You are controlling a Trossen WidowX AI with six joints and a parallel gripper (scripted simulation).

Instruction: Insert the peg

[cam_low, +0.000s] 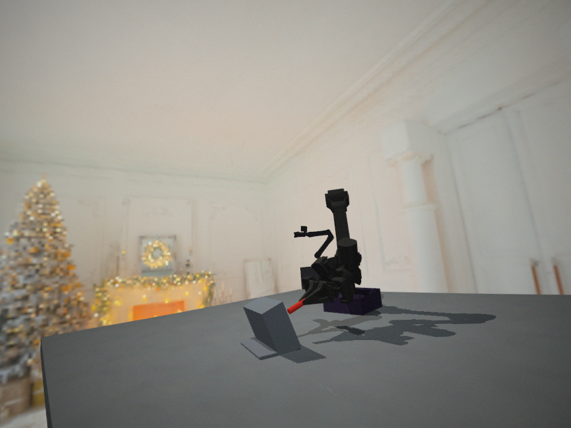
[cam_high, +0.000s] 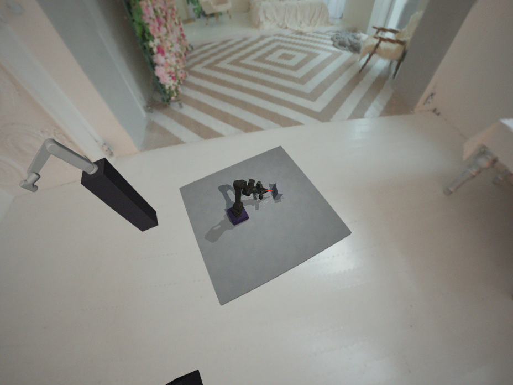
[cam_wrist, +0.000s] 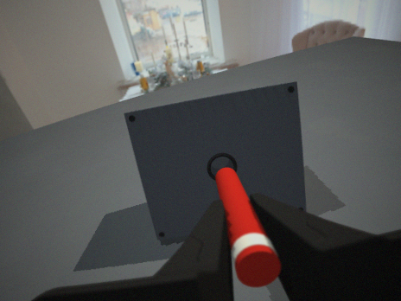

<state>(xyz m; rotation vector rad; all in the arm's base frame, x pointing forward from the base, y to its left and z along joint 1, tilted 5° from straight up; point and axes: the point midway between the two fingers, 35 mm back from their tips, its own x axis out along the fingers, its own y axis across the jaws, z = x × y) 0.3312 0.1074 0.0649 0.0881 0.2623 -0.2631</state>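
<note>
Now: the grey sloped panel 90 mm ahead of my gripper tip, 40 mm below it and 20 mm to the right of it. Round my gripper tip: round red peg 10 mm behind.
</note>
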